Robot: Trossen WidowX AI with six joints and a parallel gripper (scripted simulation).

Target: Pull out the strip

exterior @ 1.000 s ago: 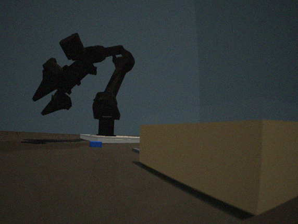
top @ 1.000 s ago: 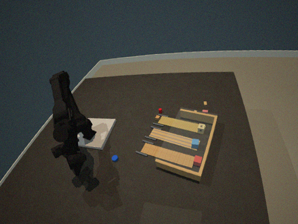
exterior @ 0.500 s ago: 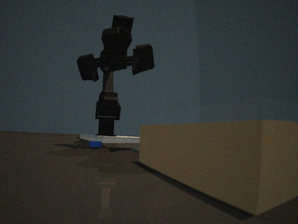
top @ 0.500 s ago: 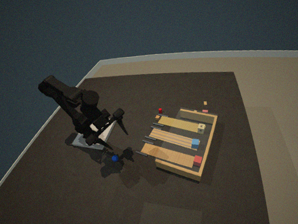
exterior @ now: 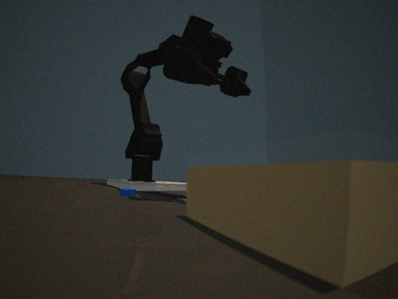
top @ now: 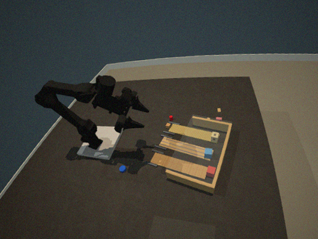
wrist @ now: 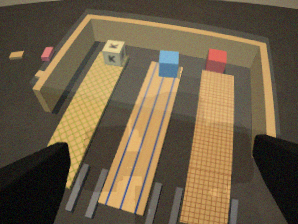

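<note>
The red peg is 200 mm to the left of my gripper tip and 180 mm below it. From my gripper tip the other things lie so: pink block (240 mm ahead, 260 mm to the left, 190 mm below); blue disc (100 mm behind, 160 mm to the right, 190 mm below).
</note>
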